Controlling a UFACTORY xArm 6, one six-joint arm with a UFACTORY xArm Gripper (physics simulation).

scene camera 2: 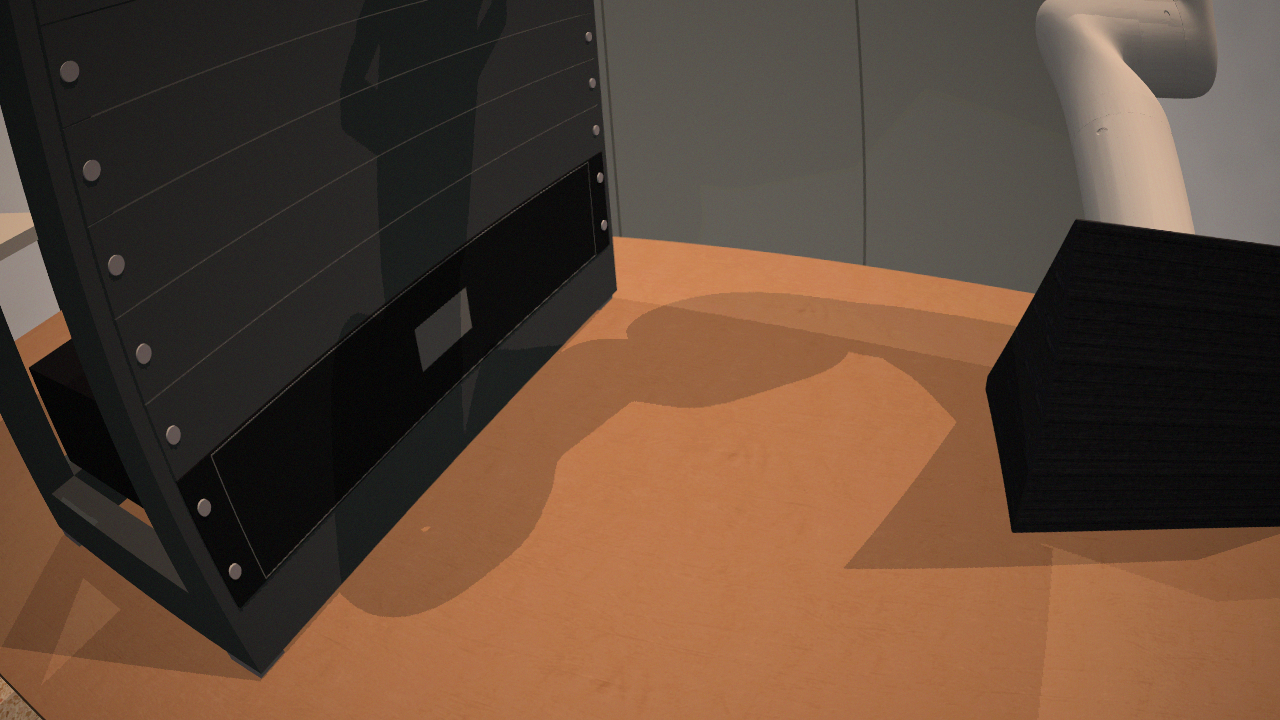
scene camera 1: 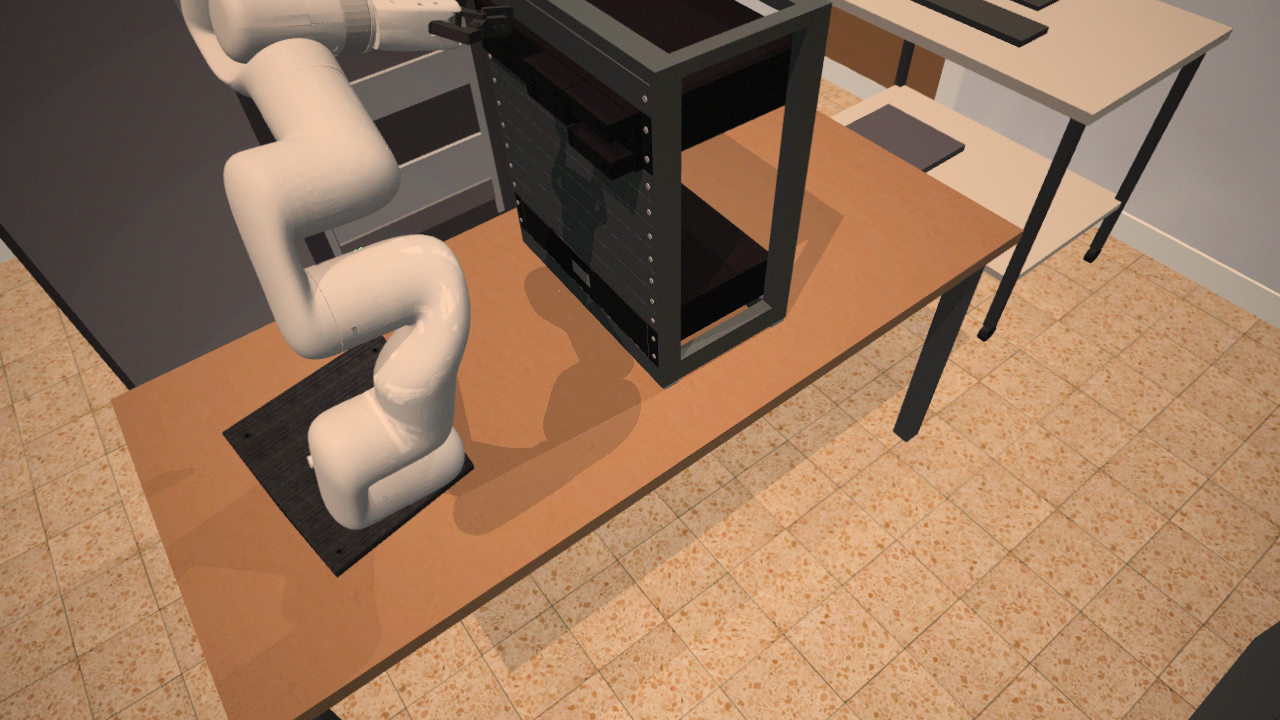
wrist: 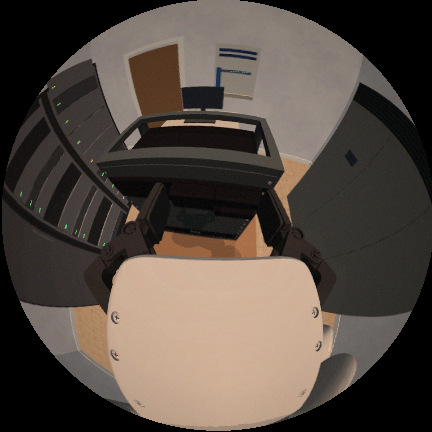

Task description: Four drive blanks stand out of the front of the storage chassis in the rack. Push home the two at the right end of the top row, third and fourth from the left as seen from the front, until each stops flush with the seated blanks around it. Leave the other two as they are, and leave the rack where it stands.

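Places are measured from the arm's base along level axes (x right, y ahead, z up), in metres.
Pixels of known places: gripper, fingertip midpoint: point(scene camera 1: 488, 5) point(wrist: 214, 196); arm's base, link origin: point(scene camera 2: 1153, 328).
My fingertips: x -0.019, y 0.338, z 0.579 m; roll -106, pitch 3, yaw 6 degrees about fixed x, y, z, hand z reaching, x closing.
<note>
Ahead of a thing's pixels: the offset from my fingertips to its middle. "spot": to the spot under its first point. Level surfaces: height alone.
The rack point(scene camera 1: 666, 223) point(scene camera 2: 429, 458) point(wrist: 200, 157) stands upright on the table, with the dark storage chassis point(scene camera 1: 738, 89) near its top. Dark blanks stand out of the chassis front: a top-row stretch @[dy +0.148, dx +0.046, dz -0.156 m] point(scene camera 1: 604, 109) point(wrist: 236, 194) toward the right end, more of that row @[spot: dy +0.090, dx -0.052, dz -0.143 m] point(scene camera 1: 547, 76) point(wrist: 190, 192) to its left, and a lower blank @[dy +0.148, dx +0.046, dz -0.213 m] point(scene camera 1: 601, 150) point(wrist: 232, 208) beneath at the right. The dark shading hides the exact seams and depths. My gripper point(scene camera 1: 487, 22) point(wrist: 214, 196) is open and empty, at the height of the rack's top, before its front. The blanks do not show in scene camera 2.
The wooden table @[dz -0.686 m] point(scene camera 1: 501, 376) point(scene camera 2: 716, 573) carries my arm's black base plate point(scene camera 1: 268, 447). A server cabinet point(wrist: 75, 145) stands at the left in the wrist view, a large dark cabinet point(wrist: 360, 210) at the right. A light side table point(scene camera 1: 1092, 80) stands behind the rack.
</note>
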